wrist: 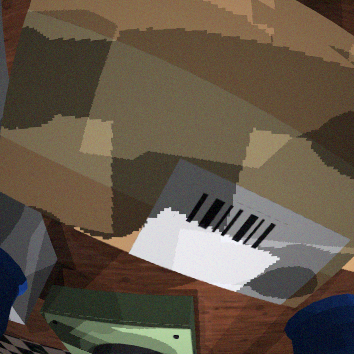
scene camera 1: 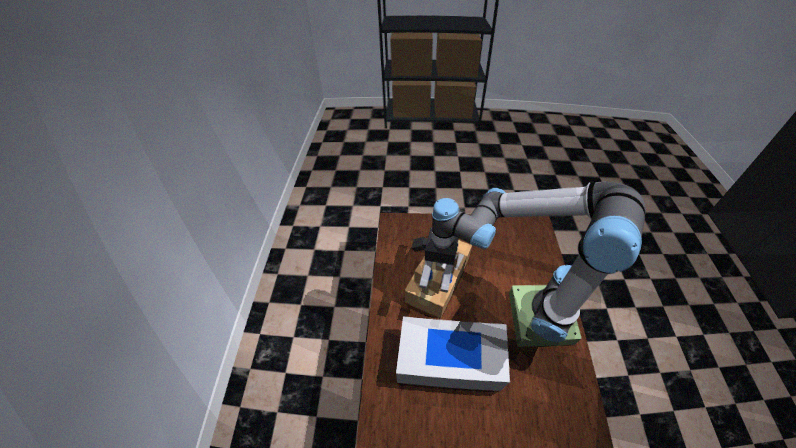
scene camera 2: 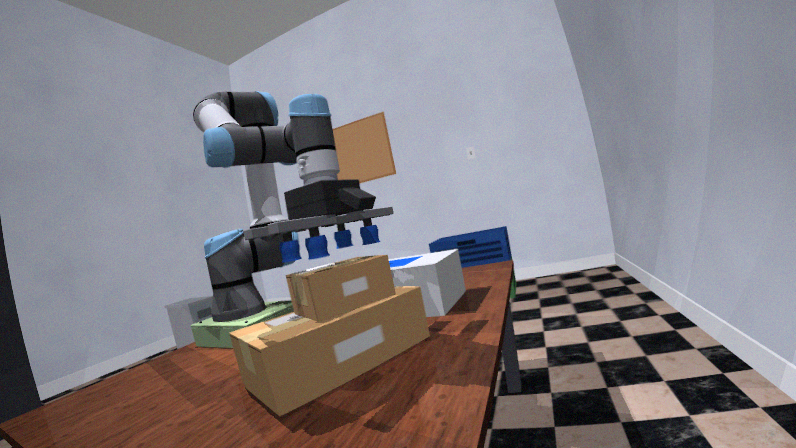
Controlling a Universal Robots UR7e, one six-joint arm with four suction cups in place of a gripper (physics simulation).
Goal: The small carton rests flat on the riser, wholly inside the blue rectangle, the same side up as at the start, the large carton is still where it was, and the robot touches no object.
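Places are measured from the arm's base along level axes (x back, y right, z up), in millimetres.
Pixels of known places: hand, tool point: (wrist: 163, 242) (scene camera 2: 333, 251); arm's base, link origin: (scene camera 2: 239, 313).
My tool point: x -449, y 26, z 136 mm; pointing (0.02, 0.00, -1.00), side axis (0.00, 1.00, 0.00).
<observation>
For each thing: its top centre in the pictures, then the offset to it from my tool point. Level surfaces: height alone.
- small brown carton, top centre: (wrist: 218, 169) (scene camera 2: 336, 265) (scene camera 1: 437, 262) dx -13, dy +14, dz -24 mm
- large carton, top centre: (scene camera 2: 328, 310) (scene camera 1: 440, 266) dx -1, dy +45, dz -97 mm
- white riser, top centre: (scene camera 2: 384, 264) (scene camera 1: 454, 348) dx +102, dy -280, dz -76 mm
- blue rectangle, top centre: (scene camera 2: 384, 264) (scene camera 1: 454, 348) dx +102, dy -280, dz -76 mm
- wooden table, surface height: dz -196 mm
The small brown carton (scene camera 1: 436, 282) (scene camera 2: 342, 290) (wrist: 175, 115) lies flat on top of the large carton (scene camera 1: 426, 304) (scene camera 2: 311, 364). Its top bears a white barcode label in the wrist view. The large carton lies on the table. My suction gripper (scene camera 1: 438, 276) (scene camera 2: 329, 242) is open, with its blue cups a short gap above the small carton's top and holding nothing. The white riser (scene camera 1: 412, 356) (scene camera 2: 447, 278) (wrist: 30, 240) stands beside the cartons. The blue rectangle (scene camera 1: 440, 347) (scene camera 2: 405, 261) on its top bears no carton; a shadow falls across part of it.
The arm's green base (scene camera 1: 520, 317) (scene camera 2: 214, 333) (wrist: 120, 305) stands on the wooden table (scene camera 1: 473, 417) (scene camera 2: 167, 395). A blue crate (scene camera 2: 484, 247) is behind the riser. A shelf rack (scene camera 1: 437, 23) with boxes stands at the far wall.
</observation>
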